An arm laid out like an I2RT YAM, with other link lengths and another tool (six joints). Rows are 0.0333 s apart.
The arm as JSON. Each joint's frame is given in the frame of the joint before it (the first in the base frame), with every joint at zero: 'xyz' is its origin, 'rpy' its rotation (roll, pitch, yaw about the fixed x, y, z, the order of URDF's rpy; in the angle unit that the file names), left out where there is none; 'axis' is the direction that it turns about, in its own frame. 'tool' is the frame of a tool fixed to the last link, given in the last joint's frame.
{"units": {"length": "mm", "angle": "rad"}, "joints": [
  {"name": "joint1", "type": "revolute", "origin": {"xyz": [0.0, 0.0, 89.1]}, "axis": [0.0, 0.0, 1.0]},
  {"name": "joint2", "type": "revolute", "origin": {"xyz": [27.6, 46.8, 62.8]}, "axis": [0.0, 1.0, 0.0]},
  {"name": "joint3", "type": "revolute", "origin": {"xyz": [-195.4, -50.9, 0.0]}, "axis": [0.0, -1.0, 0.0]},
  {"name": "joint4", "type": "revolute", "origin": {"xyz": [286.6, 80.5, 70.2]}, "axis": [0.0, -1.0, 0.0]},
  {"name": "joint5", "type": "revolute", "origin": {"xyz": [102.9, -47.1, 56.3]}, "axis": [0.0, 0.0, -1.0]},
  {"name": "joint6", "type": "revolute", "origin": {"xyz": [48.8, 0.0, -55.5]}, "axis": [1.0, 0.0, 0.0]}
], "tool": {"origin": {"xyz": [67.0, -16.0, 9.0], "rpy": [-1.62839, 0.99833, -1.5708]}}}
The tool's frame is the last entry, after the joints.
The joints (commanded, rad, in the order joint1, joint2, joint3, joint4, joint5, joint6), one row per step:
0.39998, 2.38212, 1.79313, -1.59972, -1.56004, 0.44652
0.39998, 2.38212, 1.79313, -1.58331, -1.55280, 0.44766
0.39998, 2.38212, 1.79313, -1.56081, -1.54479, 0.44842
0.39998, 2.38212, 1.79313, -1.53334, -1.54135, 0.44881
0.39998, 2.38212, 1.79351, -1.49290, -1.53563, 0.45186
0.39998, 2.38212, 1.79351, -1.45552, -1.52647, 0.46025
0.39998, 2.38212, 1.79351, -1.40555, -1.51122, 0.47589
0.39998, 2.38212, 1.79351, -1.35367, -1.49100, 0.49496
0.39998, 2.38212, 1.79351, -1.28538, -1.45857, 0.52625
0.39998, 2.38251, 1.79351, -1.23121, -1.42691, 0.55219
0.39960, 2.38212, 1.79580, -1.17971, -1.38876, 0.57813
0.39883, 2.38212, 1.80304, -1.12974, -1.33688, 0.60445
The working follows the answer.
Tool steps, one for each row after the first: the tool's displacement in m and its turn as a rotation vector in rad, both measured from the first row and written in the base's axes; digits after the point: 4 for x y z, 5 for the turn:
0.0011, 0.0003, -0.0018, 0.00047, -0.01638, 0.00413
0.0029, 0.0009, -0.0041, 0.00279, -0.03900, 0.00856
0.0054, 0.0019, -0.0062, 0.01058, -0.06511, 0.01028
0.0092, 0.0033, -0.0091, 0.02060, -0.10188, 0.01296
0.0125, 0.0045, -0.0122, 0.02432, -0.13177, 0.01711
0.0171, 0.0060, -0.0163, 0.02479, -0.16883, 0.02341
0.0219, 0.0075, -0.0209, 0.02007, -0.20641, 0.03089
0.0285, 0.0092, -0.0271, 0.00559, -0.25260, 0.04077
0.0341, 0.0105, -0.0325, -0.01238, -0.29025, 0.04859
0.0404, 0.0115, -0.0374, -0.03668, -0.33085, 0.05577
0.0484, 0.0121, -0.0423, -0.07314, -0.37909, 0.06331

Tool pose at each row, in the base's axes (x y z in m, rotation vector in rad; rounded; the steps above come from the unrounded poses):
0.2911, 0.2804, 0.0846, -0.10392, -1.82999, -1.73296
0.2922, 0.2807, 0.0828, -0.08594, -1.84028, -1.73623
0.2940, 0.2813, 0.0805, -0.06147, -1.85323, -1.74299
0.2965, 0.2822, 0.0784, -0.03411, -1.86432, -1.75761
0.3003, 0.2837, 0.0755, 0.00469, -1.88040, -1.77690
0.3036, 0.2849, 0.0724, 0.03659, -1.89672, -1.78695
0.3082, 0.2864, 0.0683, 0.07590, -1.92014, -1.79446
0.3130, 0.2879, 0.0638, 0.11506, -1.94807, -1.79607
0.3196, 0.2896, 0.0576, 0.16078, -1.98980, -1.78877
0.3252, 0.2908, 0.0521, 0.19572, -2.02922, -1.77648
0.3315, 0.2918, 0.0472, 0.23059, -2.07632, -1.75857
0.3395, 0.2925, 0.0424, 0.26847, -2.13902, -1.72925

